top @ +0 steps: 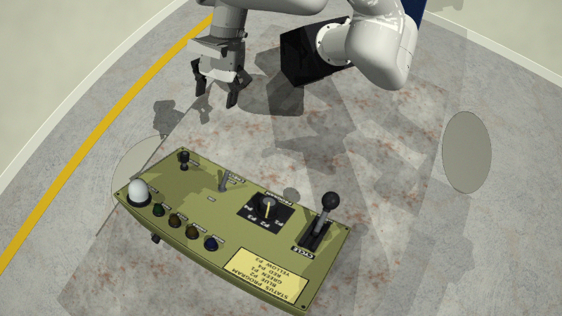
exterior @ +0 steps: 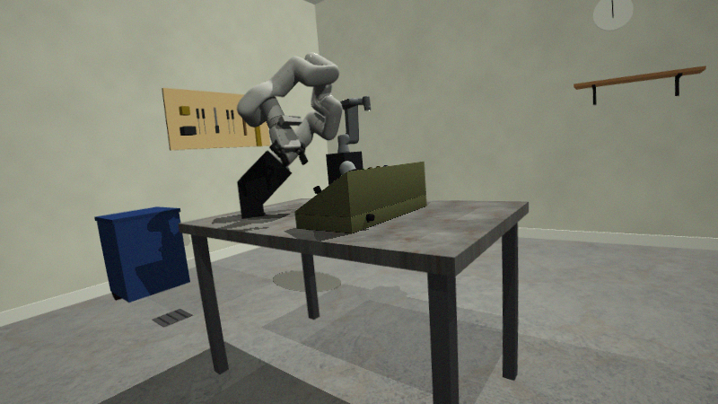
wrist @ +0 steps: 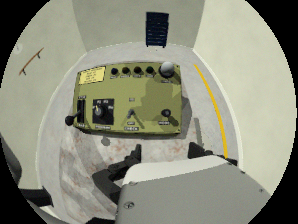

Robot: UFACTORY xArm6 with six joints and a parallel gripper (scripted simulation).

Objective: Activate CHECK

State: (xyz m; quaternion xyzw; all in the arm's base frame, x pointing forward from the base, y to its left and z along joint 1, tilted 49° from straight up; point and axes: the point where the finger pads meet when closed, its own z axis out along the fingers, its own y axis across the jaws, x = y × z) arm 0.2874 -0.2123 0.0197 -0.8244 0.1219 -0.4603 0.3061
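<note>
Right now the grey toggle lever is 12 cm ahead of my hand, 10 cm to the left of it and 12 cm below it. The rest, counted from my hand: program dial: 13 cm ahead, 23 cm to the left, 11 cm below; olive console: 15 cm ahead, 17 cm to the left, 14 cm below; ball-topped cycle lever: 8 cm ahead, 34 cm to the left, 11 cm below.
</note>
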